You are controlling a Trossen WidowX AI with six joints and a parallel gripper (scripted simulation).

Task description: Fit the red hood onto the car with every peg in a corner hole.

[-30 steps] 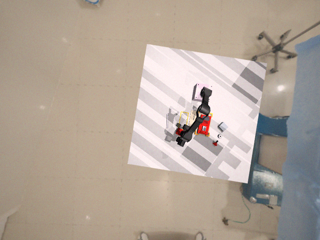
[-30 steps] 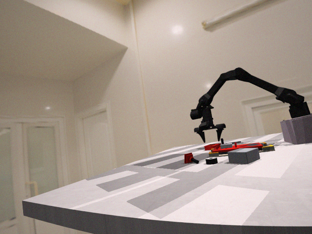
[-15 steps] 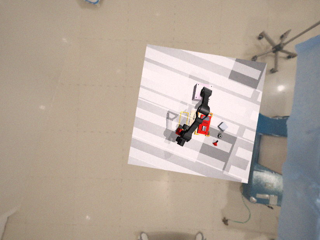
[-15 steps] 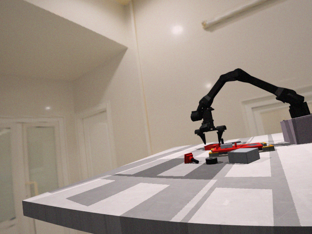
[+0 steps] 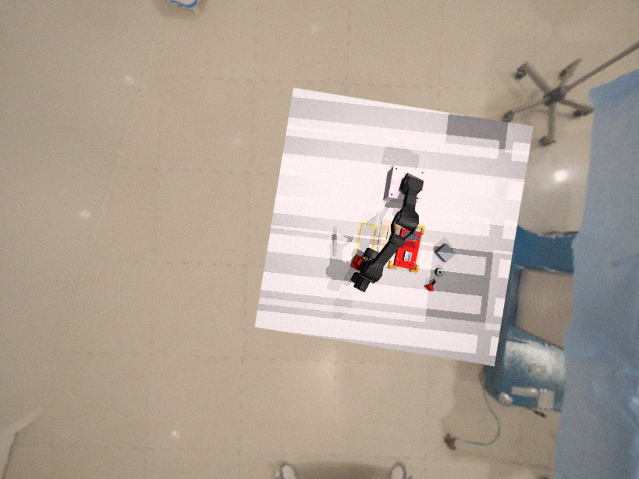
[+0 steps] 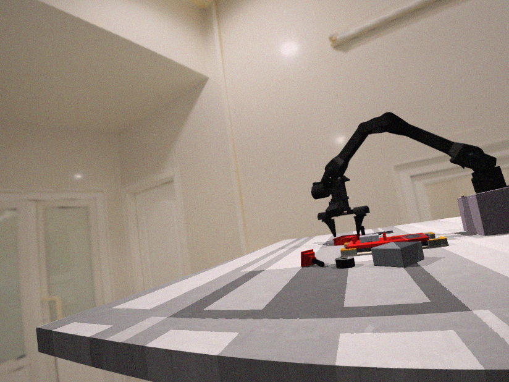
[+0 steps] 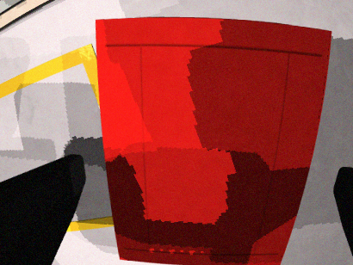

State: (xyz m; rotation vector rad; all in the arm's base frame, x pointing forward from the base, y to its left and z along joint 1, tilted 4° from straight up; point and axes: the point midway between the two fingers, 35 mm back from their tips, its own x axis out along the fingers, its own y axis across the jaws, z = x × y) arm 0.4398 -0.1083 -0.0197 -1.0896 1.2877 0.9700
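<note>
The red hood is 10 mm below my gripper tip. The rest, counted from my gripper tip: thin grey bar 170 mm to the right, 80 mm behind, 20 mm below; then black wheel 410 mm to the left, 60 mm behind, 20 mm below; then grey engine block 230 mm to the left, 100 mm behind.
</note>
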